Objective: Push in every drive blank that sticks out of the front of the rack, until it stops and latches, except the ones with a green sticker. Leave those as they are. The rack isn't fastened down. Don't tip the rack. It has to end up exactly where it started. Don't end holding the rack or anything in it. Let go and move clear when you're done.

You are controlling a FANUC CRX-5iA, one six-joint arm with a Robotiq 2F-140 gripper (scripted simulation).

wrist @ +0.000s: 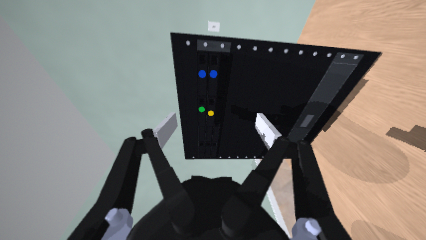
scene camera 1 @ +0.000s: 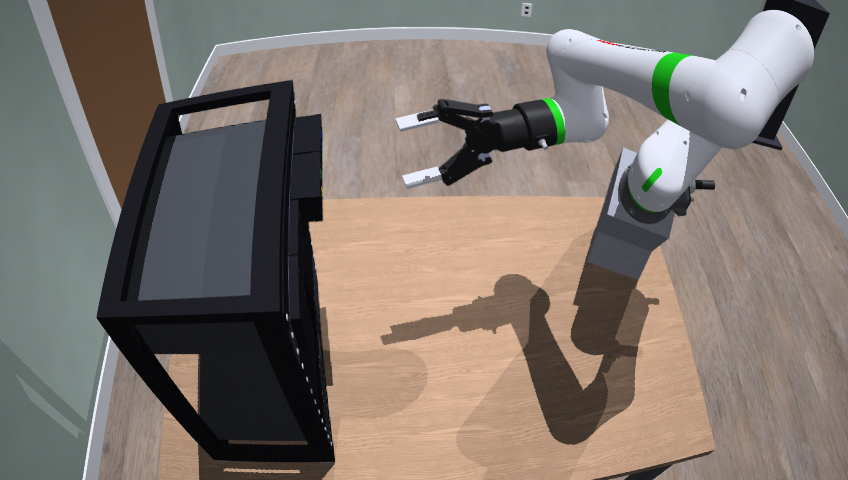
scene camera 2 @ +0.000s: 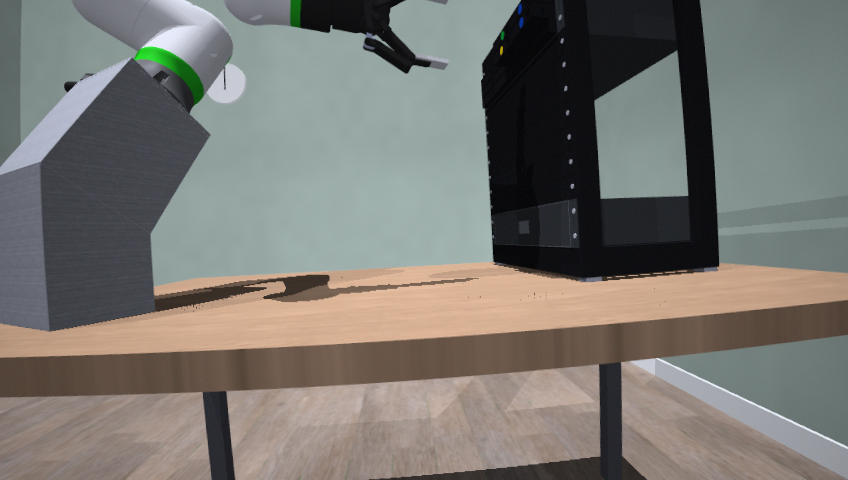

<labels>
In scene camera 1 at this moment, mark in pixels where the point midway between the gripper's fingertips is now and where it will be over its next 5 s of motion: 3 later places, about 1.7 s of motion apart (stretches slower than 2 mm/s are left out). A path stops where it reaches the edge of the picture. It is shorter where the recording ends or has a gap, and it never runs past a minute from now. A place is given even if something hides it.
The gripper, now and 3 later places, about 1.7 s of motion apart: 401,154; 376,166; 346,177; 336,164
</labels>
